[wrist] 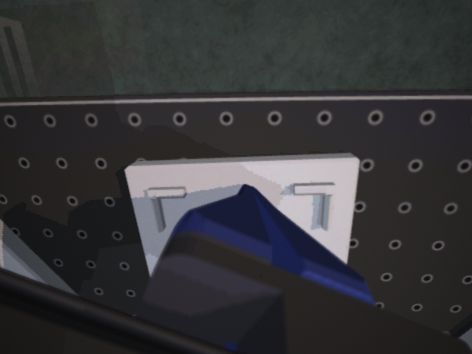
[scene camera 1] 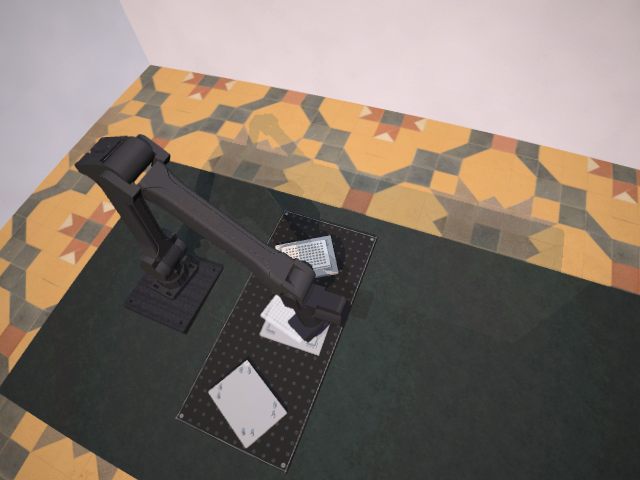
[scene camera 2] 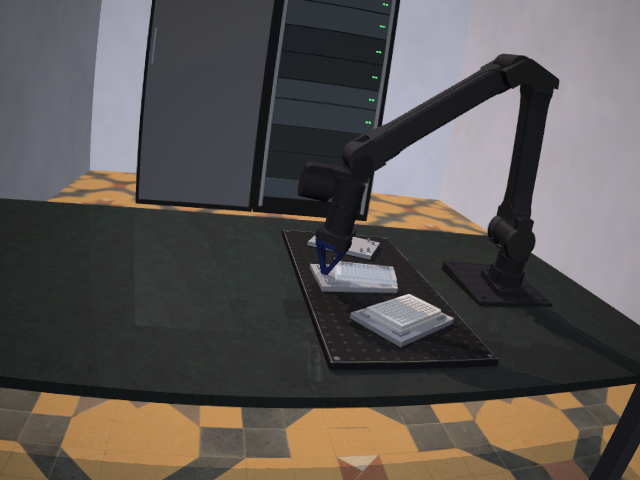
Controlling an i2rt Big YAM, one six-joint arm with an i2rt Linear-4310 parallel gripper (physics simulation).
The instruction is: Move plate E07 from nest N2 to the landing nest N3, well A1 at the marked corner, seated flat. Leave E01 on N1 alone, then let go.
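Plate E07 point(scene camera 1: 278, 311) point(scene camera 2: 367, 272), a white well plate, lies askew on the middle nest N2 point(scene camera 1: 305, 345) point(scene camera 2: 323, 282) point(wrist: 244, 173), shifted toward the arm's base side. The nest's other end is bare and shows its two corner brackets in the wrist view. My gripper point(scene camera 1: 309, 330) point(scene camera 2: 327, 270) point(wrist: 244, 195) is shut and empty. Its blue fingertips point down onto the bare end of N2, right beside the plate's end. Plate E01 point(scene camera 1: 310, 252) point(scene camera 2: 403, 310) sits on nest N1 point(scene camera 1: 330, 268) point(scene camera 2: 397, 338). Landing nest N3 point(scene camera 1: 247, 403) point(scene camera 2: 361, 248) is empty.
All three nests stand in a row on a black perforated breadboard point(scene camera 1: 289, 382) point(scene camera 2: 361, 346) point(wrist: 266, 133) on the dark green table. The arm's base point(scene camera 1: 170, 294) point(scene camera 2: 490, 289) stands beside the board. A grey cabinet point(scene camera 2: 207, 103) and server rack point(scene camera 2: 330, 103) stand behind the table.
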